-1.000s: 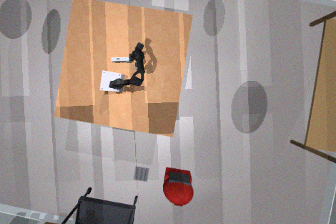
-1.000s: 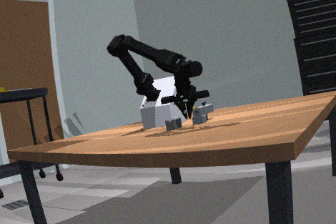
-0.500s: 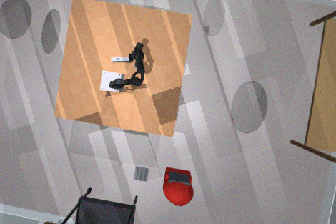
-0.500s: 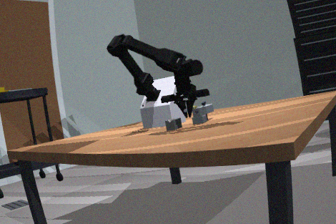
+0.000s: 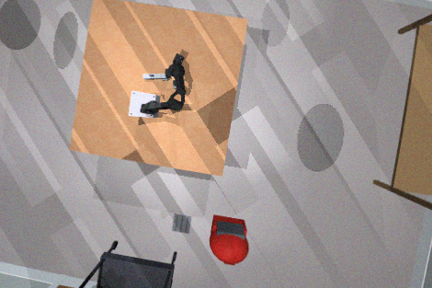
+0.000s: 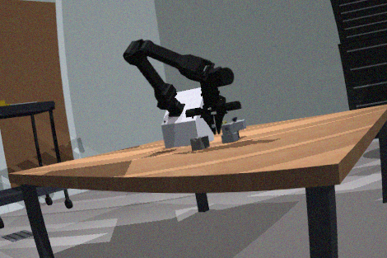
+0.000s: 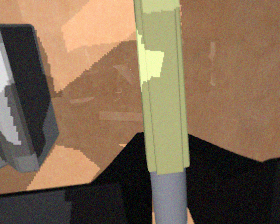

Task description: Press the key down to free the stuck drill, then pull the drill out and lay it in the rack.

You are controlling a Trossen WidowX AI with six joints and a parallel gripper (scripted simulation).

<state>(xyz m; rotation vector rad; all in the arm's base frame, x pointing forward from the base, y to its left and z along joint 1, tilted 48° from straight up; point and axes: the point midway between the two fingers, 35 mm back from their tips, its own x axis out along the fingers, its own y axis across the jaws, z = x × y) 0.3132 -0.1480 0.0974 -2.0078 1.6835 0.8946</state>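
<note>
Right now my gripper tip is 1 cm past the drill, 4 cm to the right of it and 3 cm below it. Also, from my gripper tip: grey housing block (5 cm behind, 18 cm to the left).
</note>
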